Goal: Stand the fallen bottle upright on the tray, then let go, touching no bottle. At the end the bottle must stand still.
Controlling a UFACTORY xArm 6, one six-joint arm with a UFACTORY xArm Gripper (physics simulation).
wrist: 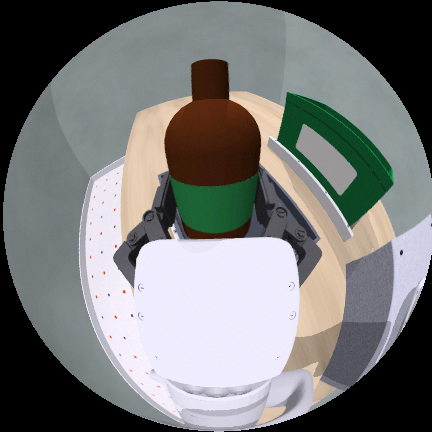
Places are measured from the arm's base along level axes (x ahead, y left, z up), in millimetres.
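Where they show: gripper, fingertip midpoint: [214, 179].
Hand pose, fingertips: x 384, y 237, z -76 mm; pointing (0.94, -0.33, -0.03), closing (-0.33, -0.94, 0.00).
Things, the pixels of their centre, and the offset from my fingertips. "spot": a spot on its surface instead. Level surfaces: height alone.
- brown bottle at the middle of its body: [212, 150] dx +3, dy -1, dz +31 mm
- tray at a spot on its surface: [292, 202] spot: dx -14, dy -131, dz -86 mm
- green crate at the middle of its body: [339, 152] dx +31, dy -323, dz -24 mm
- light grey rail at the middle of its body: [309, 179] dx +25, dy -224, dz -96 mm
- wooden table at its surface level: dz -111 mm
The brown bottle [212, 142] with a green label is in the middle of the wrist view. It looks upright, neck at the top. My gripper [214, 179] is shut on it, with one dark finger on each side at the height of the label. The bottle's foot is hidden behind the white gripper housing, so its contact with what is below cannot be seen. A dark blue-grey surface that looks like the tray [292, 202] shows beside and beneath the bottle, partly covered by the fingers.
A green crate [367, 175] with a grey panel stands at the right, behind a light grey rail [311, 184]. A white dotted board [103, 250] lies along the left. A white mug [222, 412] is at the bottom. A grey mat [369, 285] is at the lower right on the wooden table [320, 280].
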